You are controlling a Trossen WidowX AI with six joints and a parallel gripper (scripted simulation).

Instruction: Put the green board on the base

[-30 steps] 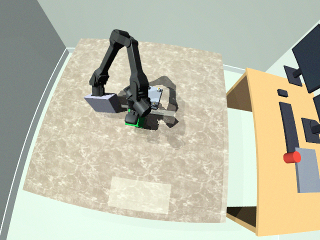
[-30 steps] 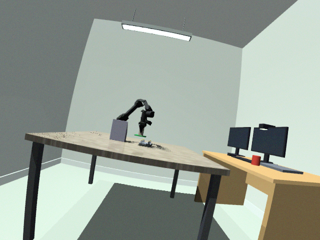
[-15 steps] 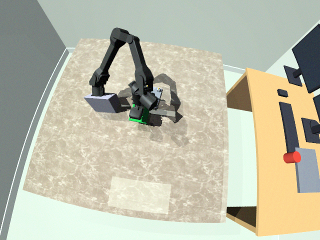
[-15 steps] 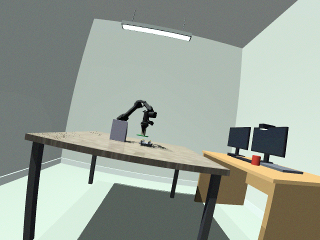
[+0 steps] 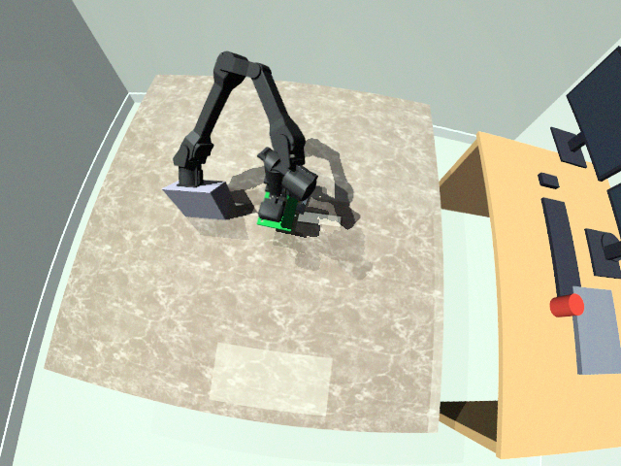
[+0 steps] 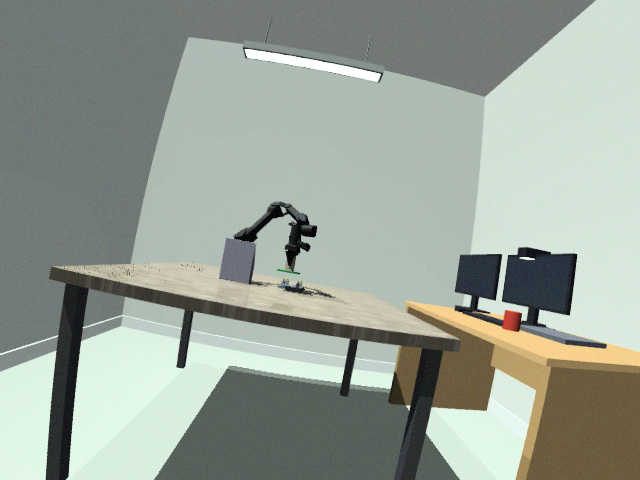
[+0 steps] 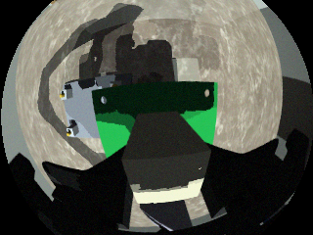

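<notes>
Now: gripper tip 110 mm to the right of the grey base, 110 mm above it and 30 mm short of it. From my gripper tip the other things lie so: green board (10 mm below).
</notes>
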